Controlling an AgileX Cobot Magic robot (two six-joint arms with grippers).
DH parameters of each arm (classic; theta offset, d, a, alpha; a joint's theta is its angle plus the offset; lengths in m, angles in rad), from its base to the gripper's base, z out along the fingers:
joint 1: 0 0.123 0 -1.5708
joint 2: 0.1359 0 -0.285 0
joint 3: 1.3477 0 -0.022 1.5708
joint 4: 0 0.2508 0 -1.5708
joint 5: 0 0 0.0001 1.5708
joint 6: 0 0.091 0 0
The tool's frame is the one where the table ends.
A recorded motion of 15 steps. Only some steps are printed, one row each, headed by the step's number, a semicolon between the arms.
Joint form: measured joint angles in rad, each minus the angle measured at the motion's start. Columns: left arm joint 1, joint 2, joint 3, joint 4, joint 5, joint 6; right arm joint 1, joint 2, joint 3, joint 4, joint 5, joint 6.
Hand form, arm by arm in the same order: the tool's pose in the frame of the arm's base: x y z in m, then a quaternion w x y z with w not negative. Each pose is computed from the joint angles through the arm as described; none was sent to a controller.
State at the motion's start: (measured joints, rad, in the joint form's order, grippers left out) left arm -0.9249 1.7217 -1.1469 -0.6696 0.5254 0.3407; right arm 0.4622 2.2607 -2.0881 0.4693 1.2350 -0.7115
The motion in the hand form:
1: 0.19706 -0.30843 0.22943 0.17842 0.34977 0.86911 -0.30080; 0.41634 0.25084 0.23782 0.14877 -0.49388 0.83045 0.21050
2: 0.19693 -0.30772 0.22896 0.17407 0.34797 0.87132 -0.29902; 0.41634 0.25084 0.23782 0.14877 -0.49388 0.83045 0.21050
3: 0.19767 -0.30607 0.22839 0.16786 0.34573 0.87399 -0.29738; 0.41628 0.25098 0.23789 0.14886 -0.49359 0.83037 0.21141
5: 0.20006 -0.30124 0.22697 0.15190 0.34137 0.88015 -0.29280; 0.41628 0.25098 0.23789 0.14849 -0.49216 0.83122 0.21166
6: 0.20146 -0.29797 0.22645 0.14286 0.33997 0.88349 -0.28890; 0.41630 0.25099 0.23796 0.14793 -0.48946 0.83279 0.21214
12: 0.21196 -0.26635 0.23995 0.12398 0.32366 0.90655 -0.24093; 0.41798 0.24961 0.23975 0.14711 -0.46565 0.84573 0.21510
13: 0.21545 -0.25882 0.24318 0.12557 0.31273 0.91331 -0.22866; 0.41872 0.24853 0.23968 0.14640 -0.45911 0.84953 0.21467
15: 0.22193 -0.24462 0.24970 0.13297 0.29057 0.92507 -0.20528; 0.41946 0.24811 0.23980 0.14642 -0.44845 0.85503 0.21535
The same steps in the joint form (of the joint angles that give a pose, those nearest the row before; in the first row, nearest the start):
1: 0.0000 0.0000 0.0004 0.0058 0.0022 -0.0136; 0.0000 0.0000 0.0000 0.0000 0.0000 0.0000
2: 0.0011 0.0000 0.0004 0.0141 0.0103 -0.0265; 0.0000 0.0000 0.0000 0.0000 0.0000 0.0000
3: 0.0068 0.0000 0.0004 0.0186 0.0241 -0.0350; 0.0000 0.0000 0.0000 0.0019 0.0000 0.0000
5: 0.0240 0.0000 0.0004 0.0281 0.0618 -0.0495; 0.0000 0.0000 0.0000 0.0019 0.0000 0.0035
6: 0.0346 -0.0012 0.0004 0.0378 0.0854 -0.0584; 0.0000 0.0000 -0.0003 0.0019 0.0000 0.0100
12: 0.1076 -0.0633 0.0004 0.2029 0.2152 -0.1892; -0.0039 0.0000 -0.0066 0.0014 -0.0029 0.0631
13: 0.1252 -0.0773 0.0004 0.2438 0.2325 -0.2286; -0.0062 0.0000 -0.0066 -0.0011 -0.0041 0.0767
15: 0.1574 -0.1045 0.0004 0.3213 0.2584 -0.3017; -0.0073 0.0000 -0.0069 -0.0024 -0.0089 0.0997

